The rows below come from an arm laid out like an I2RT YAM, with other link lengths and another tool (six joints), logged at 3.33 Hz.
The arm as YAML. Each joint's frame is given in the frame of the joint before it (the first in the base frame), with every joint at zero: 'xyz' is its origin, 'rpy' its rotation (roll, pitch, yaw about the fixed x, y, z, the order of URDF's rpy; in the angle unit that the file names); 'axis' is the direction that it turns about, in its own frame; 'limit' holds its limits. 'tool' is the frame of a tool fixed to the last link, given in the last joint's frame.
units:
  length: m
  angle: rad
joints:
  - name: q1
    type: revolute
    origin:
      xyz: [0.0, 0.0, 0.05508]
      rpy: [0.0, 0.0, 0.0]
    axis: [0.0, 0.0, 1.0]
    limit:
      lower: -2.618
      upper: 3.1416
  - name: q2
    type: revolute
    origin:
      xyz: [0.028, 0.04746, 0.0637]
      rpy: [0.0, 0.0, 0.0]
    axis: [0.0, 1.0, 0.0]
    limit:
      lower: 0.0
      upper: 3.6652
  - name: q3
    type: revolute
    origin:
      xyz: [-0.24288, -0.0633, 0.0]
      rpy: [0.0, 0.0, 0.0]
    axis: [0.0, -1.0, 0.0]
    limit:
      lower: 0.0
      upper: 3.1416
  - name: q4
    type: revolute
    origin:
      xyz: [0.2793, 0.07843, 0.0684]
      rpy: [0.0, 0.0, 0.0]
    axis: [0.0, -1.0, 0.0]
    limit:
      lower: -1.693
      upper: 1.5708
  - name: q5
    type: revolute
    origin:
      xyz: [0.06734, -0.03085, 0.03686]
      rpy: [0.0, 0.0, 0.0]
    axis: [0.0, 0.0, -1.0]
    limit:
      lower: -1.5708
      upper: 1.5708
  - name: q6
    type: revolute
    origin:
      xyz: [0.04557, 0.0, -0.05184]
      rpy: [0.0, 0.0, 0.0]
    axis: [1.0, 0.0, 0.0]
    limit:
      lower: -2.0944
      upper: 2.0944
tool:
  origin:
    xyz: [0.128, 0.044, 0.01]
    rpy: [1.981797, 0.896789, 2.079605]
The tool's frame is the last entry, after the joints.
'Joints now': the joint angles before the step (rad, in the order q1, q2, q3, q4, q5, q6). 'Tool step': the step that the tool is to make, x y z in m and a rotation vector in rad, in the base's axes. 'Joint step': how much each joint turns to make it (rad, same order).
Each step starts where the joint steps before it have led.
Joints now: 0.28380, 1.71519, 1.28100, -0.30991, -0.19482, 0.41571
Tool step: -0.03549, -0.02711, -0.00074, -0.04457, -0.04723, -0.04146
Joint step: -0.01536, -0.19937, -0.21766, 0.04752, 0.05663, -0.02450
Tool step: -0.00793, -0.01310, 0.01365, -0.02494, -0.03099, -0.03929
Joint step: -0.00607, -0.07998, -0.03407, -0.02290, 0.04616, -0.00309
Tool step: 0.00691, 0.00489, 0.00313, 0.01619, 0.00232, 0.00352
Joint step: 0.00301, 0.03206, 0.03528, -0.00004, -0.01073, 0.01225
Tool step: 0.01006, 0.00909, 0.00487, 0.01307, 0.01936, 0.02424
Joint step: 0.00305, 0.06136, 0.08126, -0.03513, -0.02762, 0.00000
